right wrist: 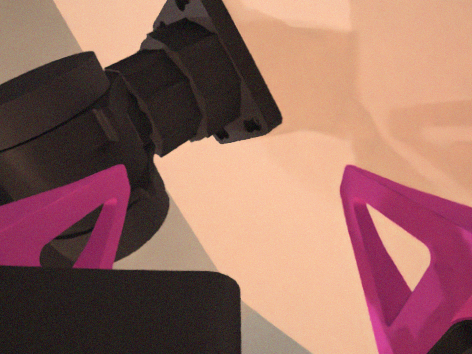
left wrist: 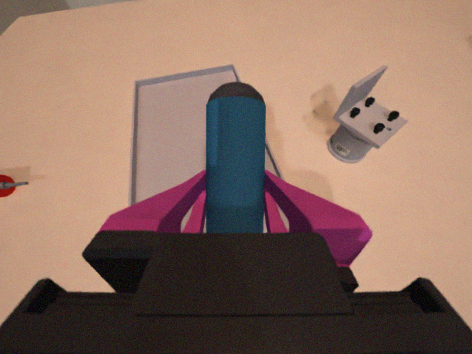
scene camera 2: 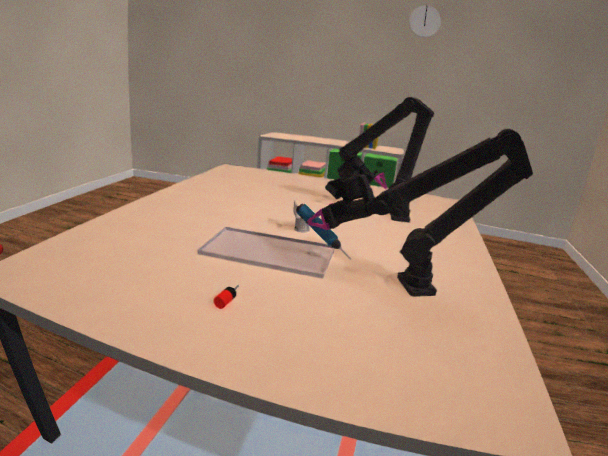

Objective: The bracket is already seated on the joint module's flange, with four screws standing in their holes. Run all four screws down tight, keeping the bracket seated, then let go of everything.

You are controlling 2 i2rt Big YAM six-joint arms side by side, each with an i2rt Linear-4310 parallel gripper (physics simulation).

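Pixels of known places: left gripper, fingertip midpoint: point(left wrist: 235, 177) point(scene camera 2: 310, 220); right gripper, fingertip midpoint: point(right wrist: 235, 176); left arm's base, origin of the base link: point(scene camera 2: 415, 285); right arm's base, origin of the base link: point(right wrist: 219, 67) point(scene camera 2: 399, 217).
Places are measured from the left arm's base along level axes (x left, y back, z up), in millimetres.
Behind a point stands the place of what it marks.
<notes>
My left gripper point(scene camera 2: 318, 220) {x -213, y -304, z 123 mm} point(left wrist: 235, 177) {x -213, y -304, z 123 mm} is shut on the blue screwdriver point(scene camera 2: 326, 235) {x -156, y -261, z 97 mm} point(left wrist: 235, 150) {x -214, y -304, z 156 mm} and holds it tilted above the table, its thin shaft pointing down to the lower right in the scene view. The grey bracket point(scene camera 2: 295, 206) {x -421, y -327, z 99 mm} point(left wrist: 357, 95) {x -419, y -321, z 90 mm} sits on the joint module point(scene camera 2: 301, 225) {x -406, y -300, z 28 mm} point(left wrist: 347, 145) {x -404, y -288, z 32 mm}, apart from the screwdriver in the left wrist view. Four black screw heads, one of them a screw point(left wrist: 379, 128) {x -410, y -273, z 76 mm}, stand up from its flat plate; their depth is unclear. My right gripper point(scene camera 2: 381, 180) point(right wrist: 235, 176) {x -679, y 110, z 85 mm} is open and empty, away from the bracket.
A shallow grey tray point(scene camera 2: 260, 264) {x -127, y -466, z 8 mm} point(left wrist: 133, 140) {x -149, y -513, z 14 mm} lies beside the joint module. A red-handled tool point(scene camera 2: 223, 298) {x 96, y -568, z 30 mm} point(left wrist: 6, 186) {x 39, y -543, z 18 mm} lies on the table, nearer the front edge. A dark arm part point(right wrist: 195, 80) {x -616, y 154, z 47 mm} fills the upper left of the right wrist view. A shelf point(scene camera 2: 300, 139) stands behind the table.
</notes>
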